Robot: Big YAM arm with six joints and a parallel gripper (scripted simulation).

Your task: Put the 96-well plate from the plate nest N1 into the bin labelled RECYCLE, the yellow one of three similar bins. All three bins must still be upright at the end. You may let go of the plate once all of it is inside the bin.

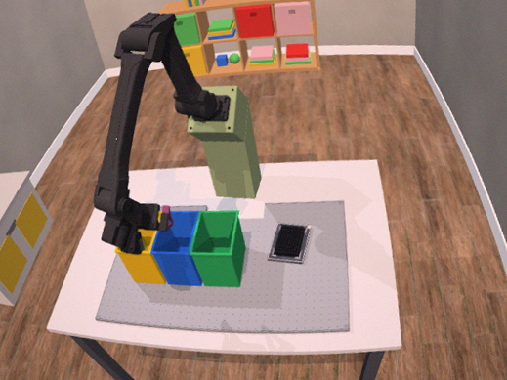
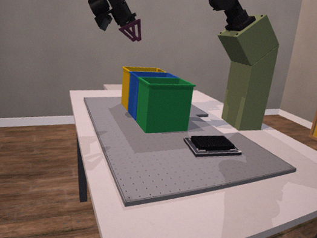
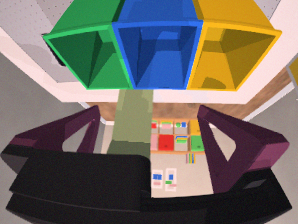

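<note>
Right now my hand is 31 cm to the right of the black 96-well plate, 30 cm above it and 23 cm past it. The rest, counted from my hand: yellow bin (23 cm below, 14 cm to the right, 7 cm behind); then blue bin (23 cm below, 9 cm behind, 1 cm to the right); then green bin (23 cm below, 12 cm to the left, 10 cm behind).
</note>
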